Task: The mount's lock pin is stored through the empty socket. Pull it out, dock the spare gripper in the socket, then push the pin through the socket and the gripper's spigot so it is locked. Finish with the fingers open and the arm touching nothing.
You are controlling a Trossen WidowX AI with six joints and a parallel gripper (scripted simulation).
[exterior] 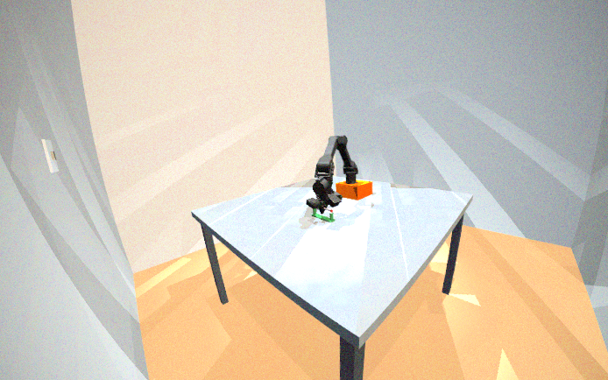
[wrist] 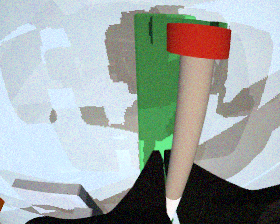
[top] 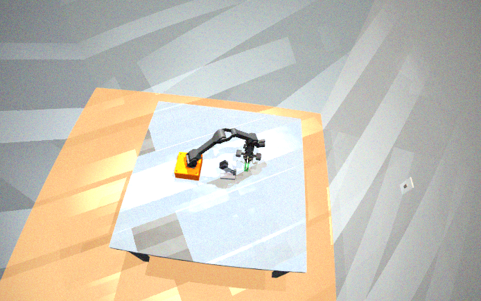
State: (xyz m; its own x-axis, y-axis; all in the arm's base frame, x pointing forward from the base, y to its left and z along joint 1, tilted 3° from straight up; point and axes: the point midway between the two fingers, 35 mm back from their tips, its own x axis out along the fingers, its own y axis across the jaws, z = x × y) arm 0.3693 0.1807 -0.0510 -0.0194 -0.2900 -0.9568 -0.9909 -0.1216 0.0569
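The green bracket lies 1 cm to the left of my gripper tip. Round my gripper tip: spare gripper 13 cm to the right, 12 cm behind, 9 cm above; mount 12 cm to the right, 9 cm behind, 3 cm above.
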